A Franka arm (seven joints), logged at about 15 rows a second.
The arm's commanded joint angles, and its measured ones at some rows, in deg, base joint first. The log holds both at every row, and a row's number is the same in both.
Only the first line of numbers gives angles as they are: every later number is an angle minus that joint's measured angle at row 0.
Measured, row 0:
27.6, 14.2, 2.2, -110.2, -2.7, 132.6, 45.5
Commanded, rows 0 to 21:
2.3, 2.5, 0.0, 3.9, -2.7, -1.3, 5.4
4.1, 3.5, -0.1, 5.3, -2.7, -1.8, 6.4
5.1, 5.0, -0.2, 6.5, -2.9, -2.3, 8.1
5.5, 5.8, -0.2, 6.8, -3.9, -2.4, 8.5
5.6, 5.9, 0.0, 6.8, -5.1, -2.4, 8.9
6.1, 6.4, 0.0, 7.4, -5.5, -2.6, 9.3
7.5, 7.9, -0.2, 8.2, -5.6, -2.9, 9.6
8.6, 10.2, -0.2, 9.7, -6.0, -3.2, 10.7
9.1, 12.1, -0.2, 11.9, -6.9, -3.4, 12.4
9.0, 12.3, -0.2, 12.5, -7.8, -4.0, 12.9
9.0, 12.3, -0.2, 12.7, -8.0, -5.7, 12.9
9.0, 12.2, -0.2, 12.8, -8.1, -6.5, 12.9
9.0, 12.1, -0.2, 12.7, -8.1, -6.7, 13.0
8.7, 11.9, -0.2, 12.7, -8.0, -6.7, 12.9
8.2, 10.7, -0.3, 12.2, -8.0, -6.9, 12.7
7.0, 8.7, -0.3, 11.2, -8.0, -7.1, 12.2
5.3, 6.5, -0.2, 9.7, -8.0, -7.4, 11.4
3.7, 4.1, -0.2, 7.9, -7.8, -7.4, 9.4
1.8, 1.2, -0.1, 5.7, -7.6, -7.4, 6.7
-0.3, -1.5, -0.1, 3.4, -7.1, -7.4, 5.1
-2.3, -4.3, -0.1, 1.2, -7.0, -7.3, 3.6
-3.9, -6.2, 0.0, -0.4, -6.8, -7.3, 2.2
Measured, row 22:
-0.8, 0.3, -0.8, 6.4, -6.8, -7.7, 4.9
